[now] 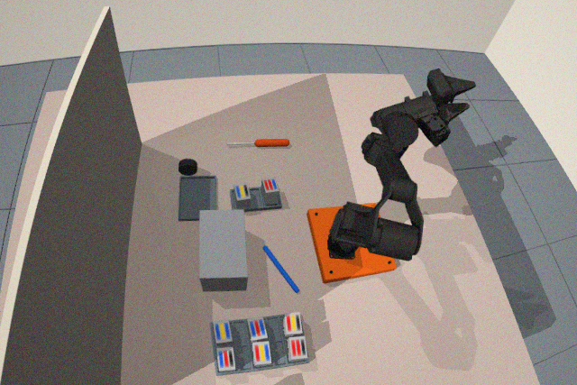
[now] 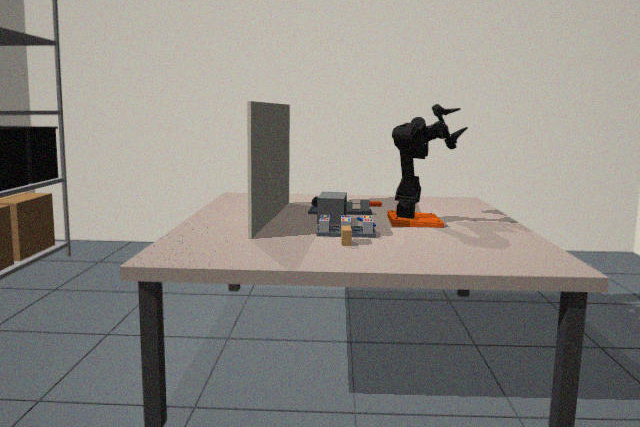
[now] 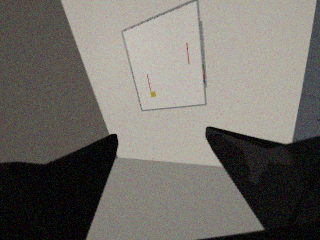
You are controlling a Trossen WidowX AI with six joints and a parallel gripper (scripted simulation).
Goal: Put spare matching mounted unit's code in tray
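The small grey spare lies 47 cm ahead of my gripper tip, 41 cm to the left of it and 36 cm below it. Round my gripper tip: blue pen: 40 cm below, 35 cm ahead, 24 cm to the left; then rack: 42 cm ahead, 40 cm below, 5 cm to the left; then grey mounted unit: 48 cm ahead, 35 cm below, 23 cm to the left.
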